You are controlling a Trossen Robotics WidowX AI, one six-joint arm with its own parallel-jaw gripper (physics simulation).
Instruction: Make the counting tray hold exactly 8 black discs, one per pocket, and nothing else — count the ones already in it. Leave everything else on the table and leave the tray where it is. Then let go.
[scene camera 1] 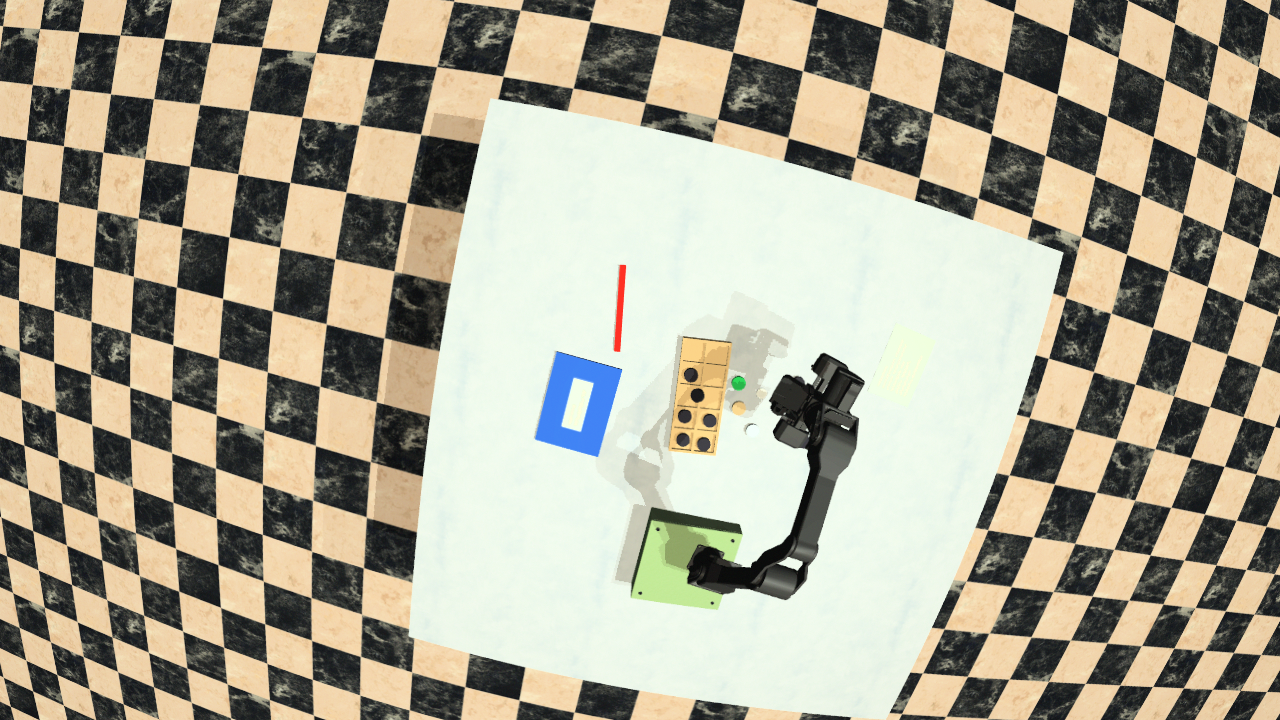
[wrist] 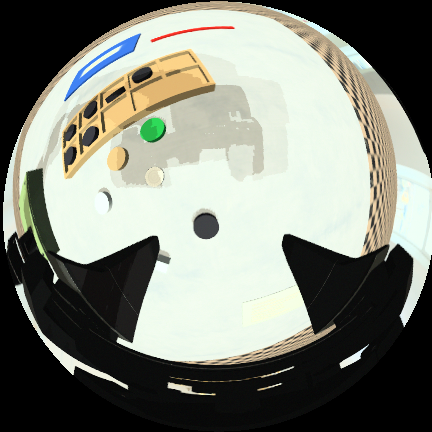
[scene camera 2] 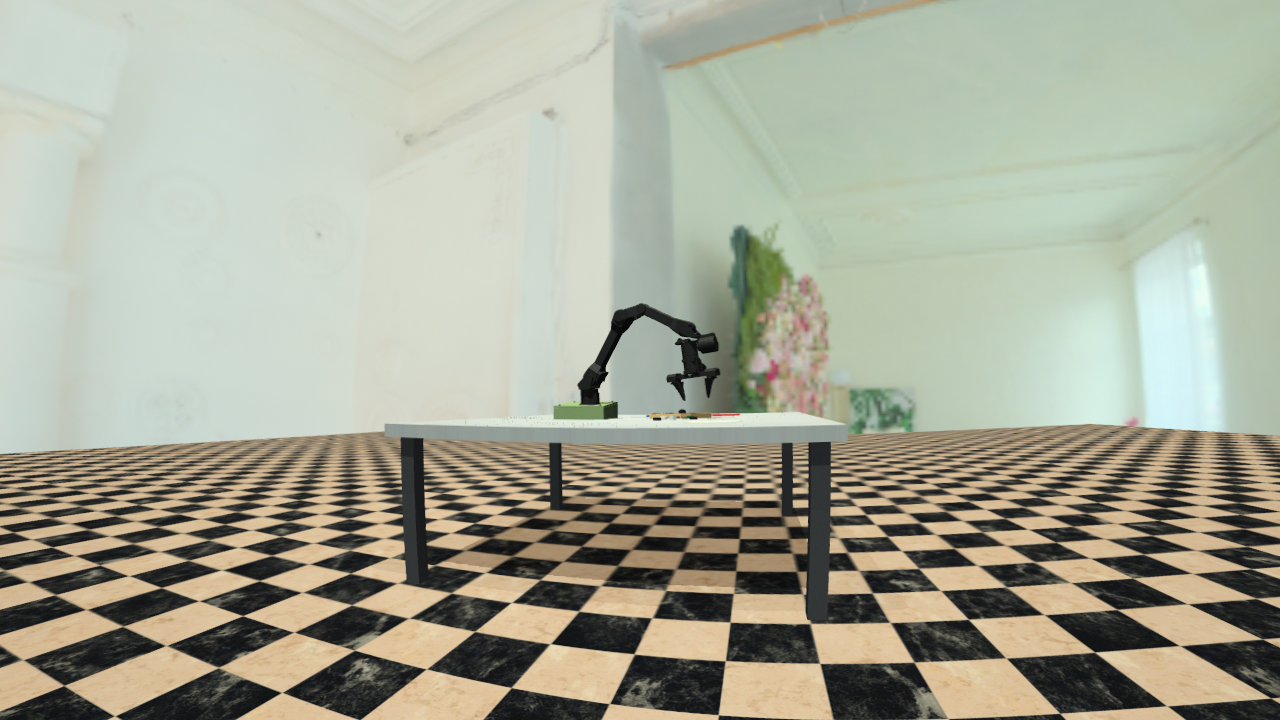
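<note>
The tan counting tray (scene camera 1: 716, 353) (wrist: 177, 86) has two columns of pockets. In scene camera 1, black discs sit in its lower two rows, both columns, and one (scene camera 1: 690, 375) (wrist: 142, 74) in the left column's second pocket from the top. Another black disc (scene camera 1: 697, 394) (wrist: 115, 94) is near the centre divider in the third row and looks narrow and slanted in the wrist view. Upper pockets and the third-row right pocket are empty. A loose black disc (wrist: 206, 226) lies on the table below my open, empty gripper (scene camera 2: 696, 397) (wrist: 220, 238). The arm hides the loose disc in scene camera 1.
Green (scene camera 1: 738, 383) (wrist: 153, 129), tan (scene camera 1: 738, 407) (wrist: 117, 158), cream (scene camera 1: 762, 394) (wrist: 154, 176) and white discs (scene camera 1: 751, 429) (wrist: 103, 201) lie right of the tray. A small grey object (wrist: 164, 258) is partly behind a finger. A blue frame (scene camera 1: 555, 398) and red stick (scene camera 1: 619, 308) lie left.
</note>
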